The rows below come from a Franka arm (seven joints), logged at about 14 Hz.
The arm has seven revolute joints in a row. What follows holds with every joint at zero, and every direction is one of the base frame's. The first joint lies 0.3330 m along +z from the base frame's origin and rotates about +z. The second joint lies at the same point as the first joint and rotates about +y. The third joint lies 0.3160 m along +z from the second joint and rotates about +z. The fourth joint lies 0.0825 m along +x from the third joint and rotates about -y. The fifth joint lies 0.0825 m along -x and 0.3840 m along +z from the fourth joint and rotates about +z. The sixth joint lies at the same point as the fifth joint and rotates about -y. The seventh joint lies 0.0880 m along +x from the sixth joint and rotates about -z. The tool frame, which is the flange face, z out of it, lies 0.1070 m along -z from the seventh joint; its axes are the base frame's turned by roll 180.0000, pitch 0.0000 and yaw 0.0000 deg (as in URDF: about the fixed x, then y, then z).
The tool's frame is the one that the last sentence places.
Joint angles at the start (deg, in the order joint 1, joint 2, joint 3, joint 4, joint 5, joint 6, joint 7): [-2.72 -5.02 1.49 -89.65 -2.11 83.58 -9.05]
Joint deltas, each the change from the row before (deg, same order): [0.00 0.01 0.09 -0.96 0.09 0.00 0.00]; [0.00 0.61 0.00 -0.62 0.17 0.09 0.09]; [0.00 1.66 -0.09 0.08 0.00 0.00 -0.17]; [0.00 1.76 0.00 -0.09 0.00 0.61 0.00]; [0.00 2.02 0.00 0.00 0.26 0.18 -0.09]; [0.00 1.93 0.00 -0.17 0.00 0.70 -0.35]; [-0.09 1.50 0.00 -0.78 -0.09 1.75 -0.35]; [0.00 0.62 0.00 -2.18 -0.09 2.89 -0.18]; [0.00 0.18 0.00 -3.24 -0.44 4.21 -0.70]
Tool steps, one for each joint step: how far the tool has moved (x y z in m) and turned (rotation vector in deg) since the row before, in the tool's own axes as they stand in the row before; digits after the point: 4 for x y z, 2 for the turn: [0.0005 -0.0013 0.0078 0.23 -0.94 -0.13]; [0.0039 0.0000 0.0102 0.36 -1.10 0.03]; [0.0095 0.0021 0.0140 0.30 -1.55 -0.14]; [0.0113 0.0015 0.0154 0.24 -1.22 -0.07]; [0.0119 0.0010 0.0178 0.59 -1.77 -0.18]; [0.0122 0.0017 0.0176 0.27 -1.37 -0.41]; [0.0114 0.0026 0.0172 0.05 -0.53 -0.32]; [0.0082 0.0010 0.0191 -0.09 0.08 -0.26]; [0.0067 0.0011 0.0220 -0.57 0.70 -0.83]
